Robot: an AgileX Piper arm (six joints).
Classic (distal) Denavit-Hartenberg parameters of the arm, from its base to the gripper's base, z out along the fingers. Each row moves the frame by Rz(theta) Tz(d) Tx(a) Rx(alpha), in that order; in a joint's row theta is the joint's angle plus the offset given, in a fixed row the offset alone. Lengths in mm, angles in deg.
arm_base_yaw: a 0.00, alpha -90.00, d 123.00, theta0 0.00
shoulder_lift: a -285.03, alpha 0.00, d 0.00, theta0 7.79
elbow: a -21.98, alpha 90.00, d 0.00, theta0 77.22
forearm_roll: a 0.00, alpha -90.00, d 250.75, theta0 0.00
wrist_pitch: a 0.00, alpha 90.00, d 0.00, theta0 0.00
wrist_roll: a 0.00, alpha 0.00, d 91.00, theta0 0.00
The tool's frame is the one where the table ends.
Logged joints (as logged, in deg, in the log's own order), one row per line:
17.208 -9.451 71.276 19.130 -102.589 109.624
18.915 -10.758 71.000 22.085 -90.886 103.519
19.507 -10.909 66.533 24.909 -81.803 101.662
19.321 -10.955 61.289 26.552 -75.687 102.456
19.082 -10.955 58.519 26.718 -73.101 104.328
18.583 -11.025 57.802 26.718 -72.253 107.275
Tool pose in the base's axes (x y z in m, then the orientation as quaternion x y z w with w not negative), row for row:
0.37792 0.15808 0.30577 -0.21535 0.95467 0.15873 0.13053
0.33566 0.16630 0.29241 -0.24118 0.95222 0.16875 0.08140
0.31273 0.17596 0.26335 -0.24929 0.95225 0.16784 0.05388
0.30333 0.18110 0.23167 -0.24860 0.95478 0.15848 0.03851
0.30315 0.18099 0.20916 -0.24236 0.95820 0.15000 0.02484
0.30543 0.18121 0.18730 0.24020 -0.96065 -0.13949 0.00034
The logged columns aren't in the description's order. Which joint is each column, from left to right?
Columns, left to right: forearm_roll, wrist_roll, wrist_pitch, arm_base_yaw, elbow, shoulder_lift.
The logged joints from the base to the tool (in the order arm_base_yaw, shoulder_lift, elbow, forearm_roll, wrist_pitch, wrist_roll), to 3 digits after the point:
19.130 109.624 -102.589 17.208 71.276 -9.451
22.085 103.519 -90.886 18.915 71.000 -10.758
24.909 101.662 -81.803 19.507 66.533 -10.909
26.552 102.456 -75.687 19.321 61.289 -10.955
26.718 104.328 -73.101 19.082 58.519 -10.955
26.718 107.275 -72.253 18.583 57.802 -11.025

